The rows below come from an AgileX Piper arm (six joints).
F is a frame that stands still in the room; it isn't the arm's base.
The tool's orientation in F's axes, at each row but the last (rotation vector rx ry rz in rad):
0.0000, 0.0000, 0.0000
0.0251, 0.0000, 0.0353
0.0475, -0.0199, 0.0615
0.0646, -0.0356, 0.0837
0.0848, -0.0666, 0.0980
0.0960, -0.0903, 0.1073
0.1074, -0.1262, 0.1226
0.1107, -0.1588, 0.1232
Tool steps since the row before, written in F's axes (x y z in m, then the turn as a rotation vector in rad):
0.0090, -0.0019, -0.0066, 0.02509, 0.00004, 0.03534
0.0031, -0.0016, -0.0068, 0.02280, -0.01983, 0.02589
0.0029, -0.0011, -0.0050, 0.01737, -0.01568, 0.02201
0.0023, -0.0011, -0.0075, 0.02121, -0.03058, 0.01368
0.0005, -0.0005, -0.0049, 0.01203, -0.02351, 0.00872
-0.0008, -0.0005, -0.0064, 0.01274, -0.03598, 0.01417
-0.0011, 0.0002, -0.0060, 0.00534, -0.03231, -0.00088
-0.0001, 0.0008, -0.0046, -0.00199, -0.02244, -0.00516
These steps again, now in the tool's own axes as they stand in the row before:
0.0090, -0.0019, -0.0066, 0.02509, 0.00004, 0.03534
0.0030, -0.0019, -0.0068, 0.02210, -0.01997, 0.02639
0.0027, -0.0015, -0.0050, 0.01685, -0.01568, 0.02241
0.0019, -0.0018, -0.0075, 0.01913, -0.03134, 0.01496
0.0001, -0.0009, -0.0049, 0.01033, -0.02381, 0.00998
-0.0015, -0.0010, -0.0062, 0.01027, -0.03574, 0.01658
-0.0019, -0.0003, -0.0058, 0.00143, -0.03266, 0.00219
-0.0008, 0.0003, -0.0046, -0.00534, -0.02239, -0.00208

